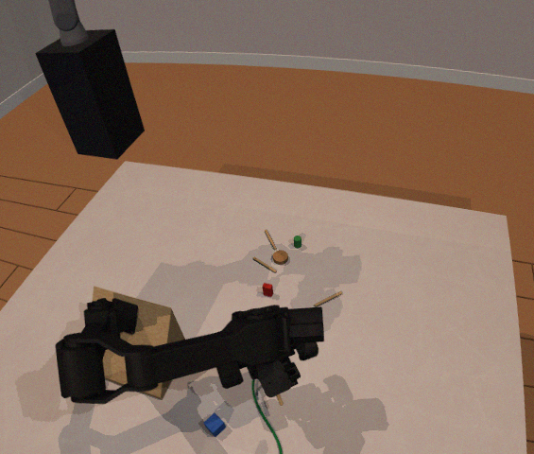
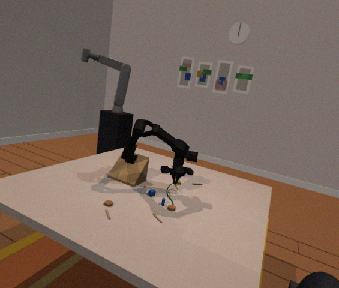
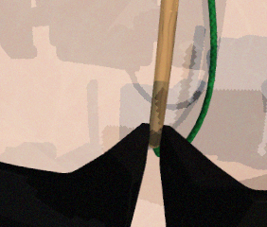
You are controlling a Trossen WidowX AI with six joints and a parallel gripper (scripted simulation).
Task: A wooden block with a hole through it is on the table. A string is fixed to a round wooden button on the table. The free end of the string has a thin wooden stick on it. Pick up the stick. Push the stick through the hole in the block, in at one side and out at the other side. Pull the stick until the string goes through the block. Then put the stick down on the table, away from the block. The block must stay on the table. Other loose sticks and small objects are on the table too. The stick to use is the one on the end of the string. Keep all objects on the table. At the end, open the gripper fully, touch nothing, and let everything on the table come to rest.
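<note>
Right now the thin wooden stick is 10 mm to the right of my gripper tip and 10 mm ahead of it. Round my gripper tip: yellow block: 150 mm to the left, 50 mm below, 40 mm behind; then round wooden button: 180 mm to the right, 80 mm ahead, 50 mm below; then blue cube: 120 mm to the right, 80 mm behind, 40 mm below.
</note>
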